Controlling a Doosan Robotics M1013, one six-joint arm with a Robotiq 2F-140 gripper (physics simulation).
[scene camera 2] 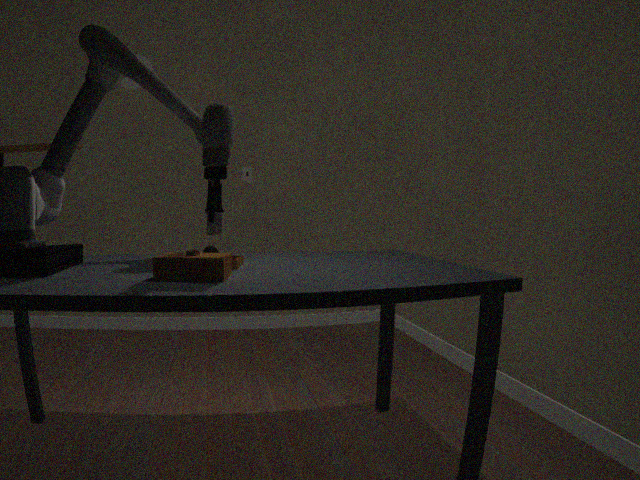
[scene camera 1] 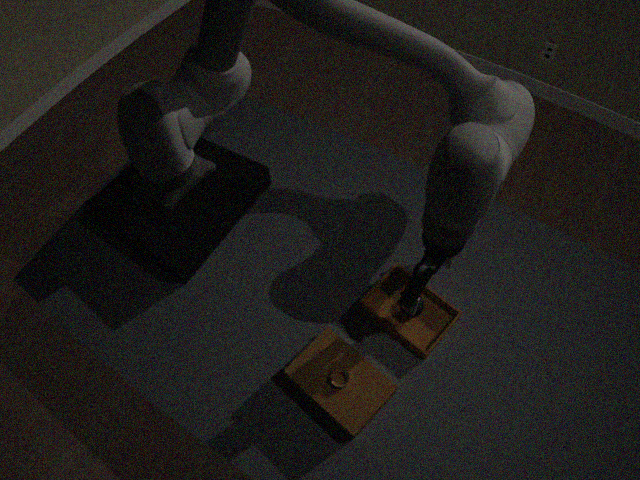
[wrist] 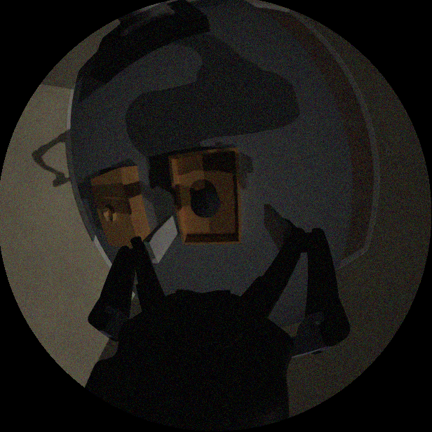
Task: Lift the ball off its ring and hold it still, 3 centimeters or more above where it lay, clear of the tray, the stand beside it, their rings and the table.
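Frame: origin at the arm's base, x back, y right, z up, level; centimetres.
Where they show: gripper, fingertip midpoint: (scene camera 2: pixel 214 234) (scene camera 1: pixel 426 286); arm's base at its link origin: (scene camera 2: pixel 14 247) (scene camera 1: pixel 171 175).
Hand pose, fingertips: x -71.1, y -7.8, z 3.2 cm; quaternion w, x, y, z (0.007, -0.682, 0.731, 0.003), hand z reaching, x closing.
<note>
Each offset is from my fingertips to the top centre of the thing. "spot": to the spot under its first point. Level surfaces: height alone.
The dark ball {dx +1.2, dy +2.6, dz -3.5 cm} (scene camera 1: pixel 413 310) (scene camera 2: pixel 210 249) (wrist: pixel 205 200) sits in the orange-brown tray {dx +1.2, dy +2.6, dz -7.1 cm} (scene camera 1: pixel 442 334) (scene camera 2: pixel 238 261) (wrist: pixel 238 220); its own ring is mostly hidden under it. My gripper (scene camera 1: pixel 412 296) (scene camera 2: pixel 214 232) (wrist: pixel 217 219) points down, wide open and empty. Its fingertips hang a little above the ball in the scene camera 2 view, with a small gap. In the scene camera 1 view the fingers cover part of the ball. In the wrist view the ball appears ahead of the line between the two fingertips.
The orange-brown stand (scene camera 1: pixel 367 400) (scene camera 2: pixel 191 269) (wrist: pixel 134 215) is beside the tray, with an empty small ring {spot: dx +3.4, dy +27.1, dz -3.2 cm} (scene camera 1: pixel 338 387) on top. Both are on the grey-blue table {dz -9.9 cm} (scene camera 1: pixel 516 361) (scene camera 2: pixel 336 273) (wrist: pixel 320 150). The arm's dark base plate (scene camera 1: pixel 227 206) is farther off.
</note>
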